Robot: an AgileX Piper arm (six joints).
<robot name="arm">
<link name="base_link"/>
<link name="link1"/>
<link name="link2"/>
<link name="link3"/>
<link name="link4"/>
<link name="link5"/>
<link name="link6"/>
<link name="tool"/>
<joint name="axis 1" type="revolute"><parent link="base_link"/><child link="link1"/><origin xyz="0 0 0.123"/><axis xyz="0 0 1"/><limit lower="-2.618" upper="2.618"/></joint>
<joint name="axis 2" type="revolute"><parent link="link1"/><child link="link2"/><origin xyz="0 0 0"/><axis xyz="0 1 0"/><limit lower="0" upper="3.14"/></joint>
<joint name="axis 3" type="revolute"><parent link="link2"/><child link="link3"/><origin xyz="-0.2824 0 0.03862"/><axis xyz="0 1 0"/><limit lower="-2.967" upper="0"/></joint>
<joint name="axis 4" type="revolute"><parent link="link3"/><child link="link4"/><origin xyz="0.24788 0 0.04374"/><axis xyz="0.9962 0 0.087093"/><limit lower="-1.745" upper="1.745"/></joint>
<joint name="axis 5" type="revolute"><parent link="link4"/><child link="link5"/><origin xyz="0 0 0"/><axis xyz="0 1 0"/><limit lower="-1.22" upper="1.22"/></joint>
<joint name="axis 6" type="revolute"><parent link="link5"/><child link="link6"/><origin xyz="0.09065 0 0.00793"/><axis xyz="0.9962 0 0.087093"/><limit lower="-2.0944" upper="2.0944"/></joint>
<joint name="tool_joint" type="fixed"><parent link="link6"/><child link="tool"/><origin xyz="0 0 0" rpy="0 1.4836 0"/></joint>
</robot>
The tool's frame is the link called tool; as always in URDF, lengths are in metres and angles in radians.
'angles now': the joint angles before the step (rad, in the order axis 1, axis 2, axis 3, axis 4, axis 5, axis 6). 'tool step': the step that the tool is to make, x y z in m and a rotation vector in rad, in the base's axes. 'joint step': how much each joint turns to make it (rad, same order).
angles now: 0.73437 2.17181 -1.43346 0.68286 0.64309 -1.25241
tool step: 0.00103 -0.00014 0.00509 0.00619 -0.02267 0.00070
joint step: 0.00001 -0.01179 0.00002 -0.00719 -0.01082 -0.00210
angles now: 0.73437 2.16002 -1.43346 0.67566 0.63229 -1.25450
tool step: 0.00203 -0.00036 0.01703 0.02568 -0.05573 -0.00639
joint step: 0.00002 -0.03860 -0.00001 -0.01117 -0.02549 0.00002
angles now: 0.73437 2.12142 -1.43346 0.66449 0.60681 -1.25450
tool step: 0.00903 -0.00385 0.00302 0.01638 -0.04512 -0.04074
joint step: -0.01472 -0.00438 -0.00001 -0.00001 -0.05108 0.00000
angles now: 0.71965 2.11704 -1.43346 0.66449 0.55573 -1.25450
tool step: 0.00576 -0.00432 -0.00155 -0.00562 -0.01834 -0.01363
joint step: -0.01309 0.00381 -0.00001 -0.01152 -0.01693 -0.00188
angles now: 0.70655 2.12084 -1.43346 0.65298 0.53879 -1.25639
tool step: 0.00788 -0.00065 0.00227 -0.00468 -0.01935 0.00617
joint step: -0.01155 0.01153 -0.03104 -0.02320 0.00966 -0.00001
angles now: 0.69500 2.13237 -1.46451 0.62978 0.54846 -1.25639
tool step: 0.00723 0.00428 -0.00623 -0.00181 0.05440 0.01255
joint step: -0.01052 0.04712 -0.06265 0.00842 0.06940 0.00838
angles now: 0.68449 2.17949 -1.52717 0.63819 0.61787 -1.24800
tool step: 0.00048 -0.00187 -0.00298 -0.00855 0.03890 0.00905
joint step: -0.00827 0.01076 -0.01031 0.00360 0.04264 0.00270
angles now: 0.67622 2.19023 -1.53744 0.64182 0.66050 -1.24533
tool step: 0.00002 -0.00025 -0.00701 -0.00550 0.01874 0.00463
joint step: -0.00224 0.01577 -0.00003 0.01070 0.00776 -0.01041
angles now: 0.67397 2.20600 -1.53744 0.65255 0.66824 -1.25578
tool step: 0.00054 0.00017 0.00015 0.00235 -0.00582 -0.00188
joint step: 0.00000 0.00001 -0.00002 0.00160 -0.00633 -0.00263
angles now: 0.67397 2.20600 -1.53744 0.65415 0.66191 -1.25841
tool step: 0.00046 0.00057 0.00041 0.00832 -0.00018 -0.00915
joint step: 0.00000 -0.00001 0.00002 0.01037 -0.00676 0.00000
